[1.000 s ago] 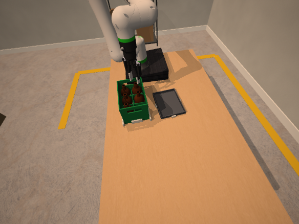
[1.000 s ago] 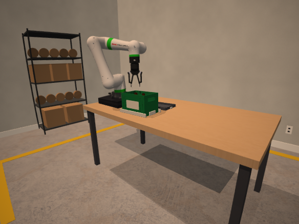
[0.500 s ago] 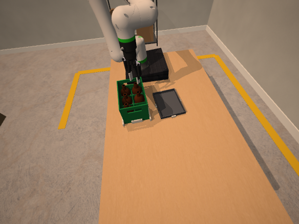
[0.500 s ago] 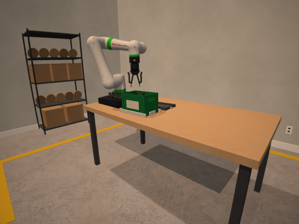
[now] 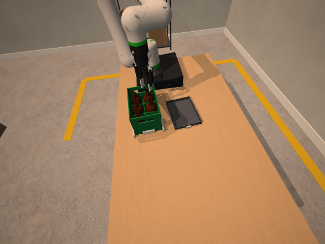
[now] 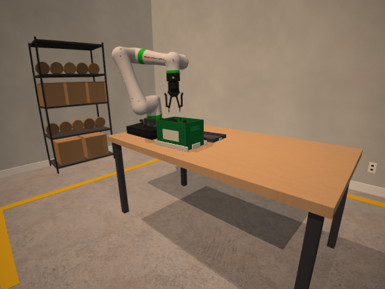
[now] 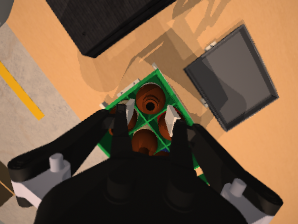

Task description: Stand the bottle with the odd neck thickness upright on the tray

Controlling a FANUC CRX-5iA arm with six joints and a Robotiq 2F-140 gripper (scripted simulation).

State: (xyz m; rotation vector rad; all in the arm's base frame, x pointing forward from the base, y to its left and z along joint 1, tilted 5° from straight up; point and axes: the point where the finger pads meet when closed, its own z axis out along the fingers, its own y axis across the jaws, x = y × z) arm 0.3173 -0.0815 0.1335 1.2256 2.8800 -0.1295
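The glass bottle is 13 cm below my hand. Round my hand: dark grey tray (22 cm to the left, 20 cm below, 12 cm ahead); green crate (13 cm below, 9 cm ahead, 4 cm to the right).
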